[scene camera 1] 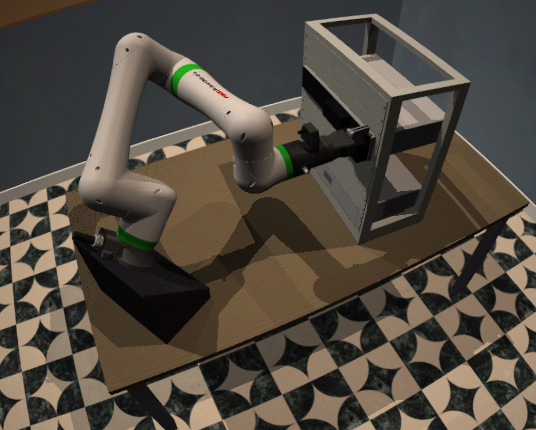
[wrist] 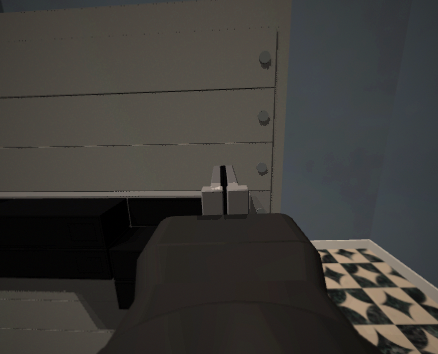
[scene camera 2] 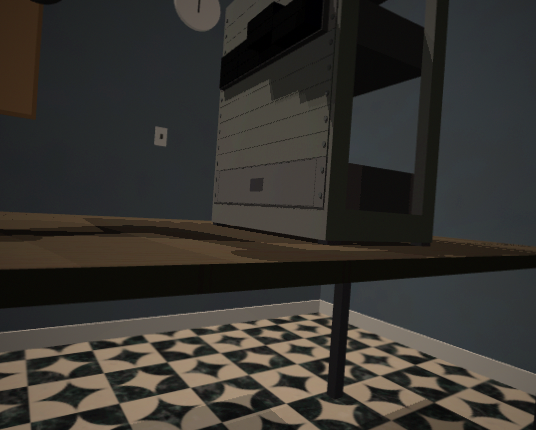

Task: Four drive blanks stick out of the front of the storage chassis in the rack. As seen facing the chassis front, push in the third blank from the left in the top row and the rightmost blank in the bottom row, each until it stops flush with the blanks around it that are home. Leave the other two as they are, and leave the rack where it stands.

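Frame: origin at the arm's base, x ahead, y left, z up, level; metres.
Seen in the pictures: gripper, fingertip midpoint: (scene camera 1: 367, 128) (wrist: 223, 178); arm's base, link origin: (scene camera 1: 127, 258).
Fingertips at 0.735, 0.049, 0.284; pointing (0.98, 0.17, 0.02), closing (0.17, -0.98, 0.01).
Note:
Offsets run from my fingertips to a thing's top centre, as dx, dy, dz. "pt": to the spot under its first point. Level surfaces: height alone.
The black chassis @(pt -0.041, +0.334, -0.069) (scene camera 1: 312, 89) (scene camera 2: 231, 72) sits in the grey rack (scene camera 1: 345, 55) (scene camera 2: 339, 150) (wrist: 282, 100). Dark blanks stick out of its front: a wide block @(pt -0.051, +0.124, -0.028) (wrist: 50, 227) at the left of the wrist view, and a block @(pt -0.040, +0.067, -0.047) (wrist: 131, 247) partly behind the gripper. Between that block and the fingers, the upper front @(pt -0.007, +0.053, -0.030) (wrist: 165, 210) lies further back. Black on black, the exact slots and rows are hard to tell. My gripper (scene camera 1: 364, 129) (wrist: 223, 178) is shut and empty, its tips at the chassis's upper right end, just below the grey panels. Contact cannot be told. The gripper body hides the lower right front.
Grey filler panels (wrist: 125, 120) (scene camera 2: 270, 130) with screws lie above and below the chassis. A grey drawer-like unit (scene camera 2: 290, 185) sits at the rack's bottom. The rack stands on the wooden table @(dz -0.480) (scene camera 1: 280, 295) (scene camera 2: 150, 250). The arm's base block (scene camera 1: 145, 295) stands at the table's other end.

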